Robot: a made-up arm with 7 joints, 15 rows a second.
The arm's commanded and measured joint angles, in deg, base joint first. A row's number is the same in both.
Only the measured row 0 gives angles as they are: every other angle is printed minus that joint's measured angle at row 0.
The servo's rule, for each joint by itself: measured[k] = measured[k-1] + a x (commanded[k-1-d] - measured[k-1]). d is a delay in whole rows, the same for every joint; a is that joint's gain. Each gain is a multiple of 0.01, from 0.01 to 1. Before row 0 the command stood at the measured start. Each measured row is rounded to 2 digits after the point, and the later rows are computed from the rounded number. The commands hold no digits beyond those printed.
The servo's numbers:
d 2
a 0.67 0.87 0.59 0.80 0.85 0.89 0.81
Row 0, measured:
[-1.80 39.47 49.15 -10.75 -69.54 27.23 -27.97]
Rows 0 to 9, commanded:
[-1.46 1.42 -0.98 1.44 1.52 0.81 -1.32]
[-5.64 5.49 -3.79 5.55 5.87 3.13 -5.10]
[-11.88 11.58 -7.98 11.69 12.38 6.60 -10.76]
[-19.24 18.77 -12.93 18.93 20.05 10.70 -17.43]
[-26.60 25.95 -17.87 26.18 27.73 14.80 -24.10]
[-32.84 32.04 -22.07 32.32 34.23 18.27 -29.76]
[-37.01 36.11 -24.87 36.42 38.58 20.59 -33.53]
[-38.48 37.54 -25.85 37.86 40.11 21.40 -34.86]
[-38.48 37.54 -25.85 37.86 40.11 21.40 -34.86]
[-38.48 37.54 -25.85 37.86 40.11 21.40 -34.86]
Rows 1 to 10, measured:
[0.00 0.00 0.00 0.00 0.00 0.00 0.00]
[0.00 0.00 0.00 0.00 0.00 0.00 0.00]
[-0.98 1.24 -0.58 1.15 1.29 0.72 -1.07]
[-4.10 4.94 -2.47 4.67 5.18 2.86 -4.33]
[-9.31 10.72 -5.72 10.29 11.30 6.19 -9.54]
[-15.96 17.72 -9.97 17.20 18.74 10.20 -15.93]
[-23.09 24.88 -14.63 24.38 26.38 14.29 -22.55]
[-29.62 31.11 -19.02 30.73 33.05 17.83 -28.39]
[-34.57 35.46 -22.47 35.28 37.75 20.29 -32.55]
[-37.19 37.27 -24.46 37.34 39.76 21.28 -34.42]

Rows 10 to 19, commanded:
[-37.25 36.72 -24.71 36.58 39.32 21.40 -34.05]
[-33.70 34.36 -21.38 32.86 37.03 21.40 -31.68]
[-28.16 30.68 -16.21 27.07 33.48 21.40 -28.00]
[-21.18 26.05 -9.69 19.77 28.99 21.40 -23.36]
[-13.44 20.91 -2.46 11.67 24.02 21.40 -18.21]
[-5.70 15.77 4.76 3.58 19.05 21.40 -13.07]
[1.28 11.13 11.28 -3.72 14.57 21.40 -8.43]
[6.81 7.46 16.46 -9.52 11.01 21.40 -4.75]
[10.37 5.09 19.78 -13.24 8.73 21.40 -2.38]
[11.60 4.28 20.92 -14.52 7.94 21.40 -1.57]
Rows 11 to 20, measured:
[-38.05 37.50 -25.28 37.76 40.06 21.39 -34.78]
[-38.34 37.53 -25.62 37.84 40.10 21.40 -34.84]
[-37.61 36.83 -25.08 36.83 39.44 21.40 -34.20]
[-34.99 34.68 -22.90 33.65 37.39 21.40 -32.16]
[-30.41 31.20 -18.95 28.39 34.07 21.40 -28.79]
[-24.23 26.72 -13.49 21.49 29.75 21.40 -24.39]
[-17.00 21.67 -6.98 13.63 24.88 21.40 -19.38]
[-9.43 16.54 -0.05 5.59 19.92 21.40 -14.27]
[-2.25 11.83 6.63 -1.86 15.37 21.40 -9.54]
[3.82 8.03 12.43 -7.99 11.66 21.40 -5.66]

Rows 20 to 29, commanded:
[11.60 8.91 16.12 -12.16 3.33 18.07 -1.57]
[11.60 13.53 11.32 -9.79 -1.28 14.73 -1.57]
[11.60 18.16 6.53 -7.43 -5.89 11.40 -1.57]
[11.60 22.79 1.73 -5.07 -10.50 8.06 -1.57]
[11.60 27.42 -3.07 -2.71 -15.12 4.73 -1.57]
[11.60 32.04 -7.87 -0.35 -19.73 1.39 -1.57]
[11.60 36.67 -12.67 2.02 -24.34 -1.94 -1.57]
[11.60 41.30 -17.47 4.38 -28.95 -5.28 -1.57]
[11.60 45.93 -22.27 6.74 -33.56 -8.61 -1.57]
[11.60 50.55 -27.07 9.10 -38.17 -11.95 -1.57]
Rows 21 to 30, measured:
[8.21 5.47 16.77 -12.19 9.17 21.40 -3.00]
[10.48 4.43 19.22 -14.05 8.12 21.40 -1.84]
[11.23 8.33 17.39 -12.54 4.05 18.44 -1.62]
[11.48 12.85 13.81 -10.34 -0.48 15.14 -1.58]
[11.56 17.47 9.51 -8.01 -5.08 11.81 -1.57]
[11.59 22.10 4.92 -5.66 -9.69 8.47 -1.57]
[11.60 26.73 0.21 -3.30 -14.31 5.14 -1.57]
[11.60 31.35 -4.56 -0.94 -18.92 1.80 -1.57]
[11.60 35.98 -9.34 1.43 -23.53 -1.53 -1.57]
[11.60 40.61 -14.14 3.79 -28.14 -4.87 -1.57]

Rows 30 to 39, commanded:
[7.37 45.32 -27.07 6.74 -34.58 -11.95 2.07]
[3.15 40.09 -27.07 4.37 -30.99 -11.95 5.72]
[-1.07 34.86 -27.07 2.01 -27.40 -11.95 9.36]
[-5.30 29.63 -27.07 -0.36 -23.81 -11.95 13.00]
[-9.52 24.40 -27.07 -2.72 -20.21 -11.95 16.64]
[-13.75 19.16 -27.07 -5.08 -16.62 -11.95 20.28]
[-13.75 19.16 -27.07 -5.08 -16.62 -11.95 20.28]
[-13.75 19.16 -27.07 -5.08 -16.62 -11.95 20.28]
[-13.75 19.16 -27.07 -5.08 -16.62 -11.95 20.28]
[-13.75 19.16 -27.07 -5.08 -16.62 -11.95 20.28]
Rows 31 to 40, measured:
[11.60 45.24 -18.94 6.15 -32.75 -8.20 -1.57]
[11.60 49.86 -23.74 8.51 -37.36 -11.54 -1.57]
[8.77 45.91 -25.70 7.09 -35.00 -11.90 1.38]
[5.00 40.85 -26.51 4.91 -31.59 -11.94 4.90]
[0.93 35.64 -26.84 2.59 -28.03 -11.95 8.51]
[-3.24 30.41 -26.98 0.23 -24.44 -11.95 12.15]
[-7.45 25.18 -27.03 -2.13 -20.84 -11.95 15.79]
[-11.67 19.94 -27.05 -4.49 -17.25 -11.95 19.43]
[-13.06 19.26 -27.06 -4.96 -16.71 -11.95 20.12]
[-13.52 19.17 -27.07 -5.06 -16.63 -11.95 20.25]

